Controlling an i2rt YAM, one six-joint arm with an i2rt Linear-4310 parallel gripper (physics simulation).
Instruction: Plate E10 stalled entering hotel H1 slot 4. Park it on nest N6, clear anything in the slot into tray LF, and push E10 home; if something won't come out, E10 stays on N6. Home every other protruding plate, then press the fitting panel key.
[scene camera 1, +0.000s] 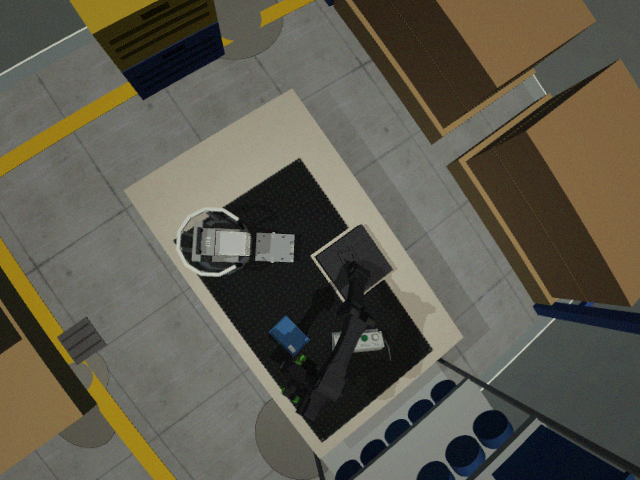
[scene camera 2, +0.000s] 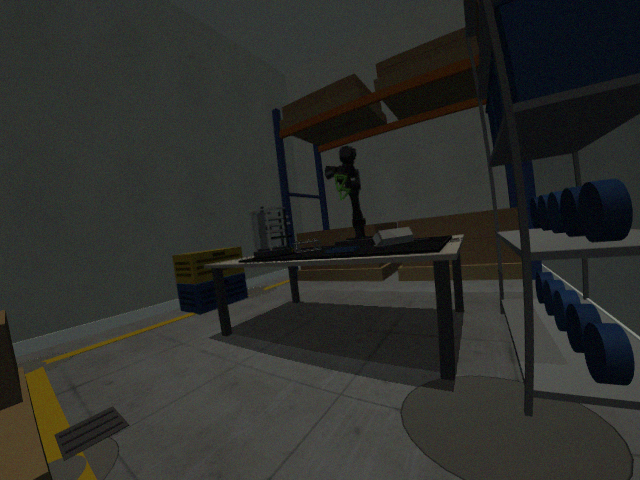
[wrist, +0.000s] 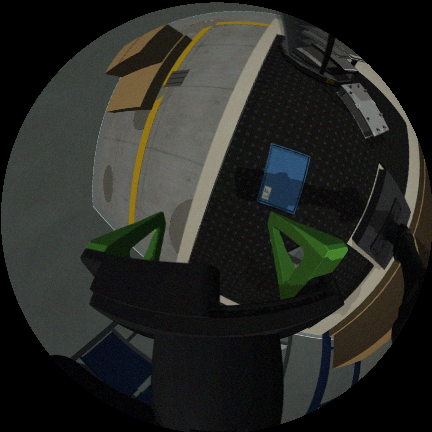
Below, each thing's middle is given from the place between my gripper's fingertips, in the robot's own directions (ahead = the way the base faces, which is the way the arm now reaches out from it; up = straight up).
Scene:
Right now my hand is 28 cm above the blue card (scene camera 1: 285, 331), 6 cm to the left of it and 5 cm past it. The rest, counted from my hand: round plate rack (scene camera 1: 195, 245) 54 cm to the right, 13 cm below, 1 cm ahead.

